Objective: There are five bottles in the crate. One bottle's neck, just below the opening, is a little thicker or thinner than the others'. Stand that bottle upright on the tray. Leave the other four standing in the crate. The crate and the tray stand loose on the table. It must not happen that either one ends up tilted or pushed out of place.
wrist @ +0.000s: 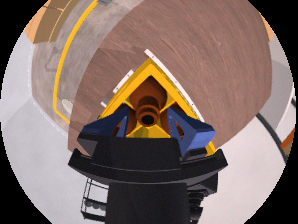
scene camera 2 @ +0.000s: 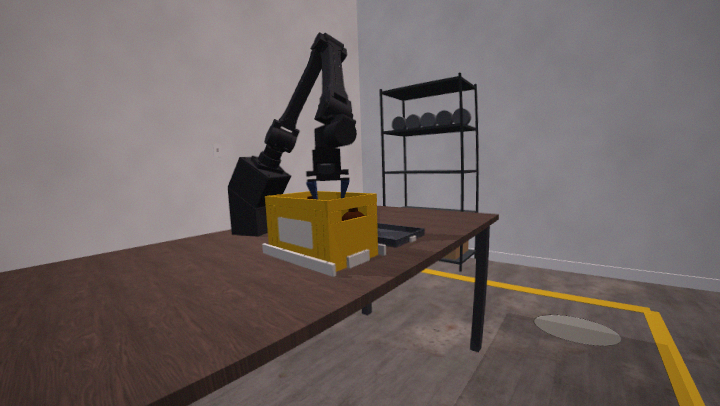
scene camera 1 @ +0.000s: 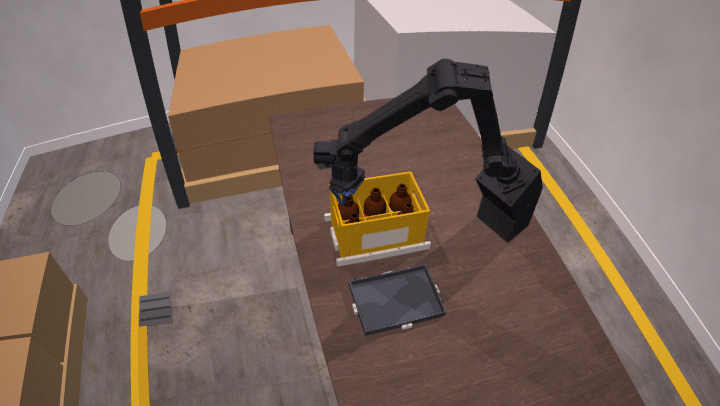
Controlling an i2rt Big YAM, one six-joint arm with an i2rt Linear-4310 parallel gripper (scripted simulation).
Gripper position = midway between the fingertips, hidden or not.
I see my gripper [scene camera 1: 347,199], a yellow crate [scene camera 2: 314,228] and a dark grey tray [scene camera 1: 398,296].
The dark grey tray also shows in scene camera 2 [scene camera 2: 390,235]. My gripper is seen too in the wrist view [wrist: 148,109].
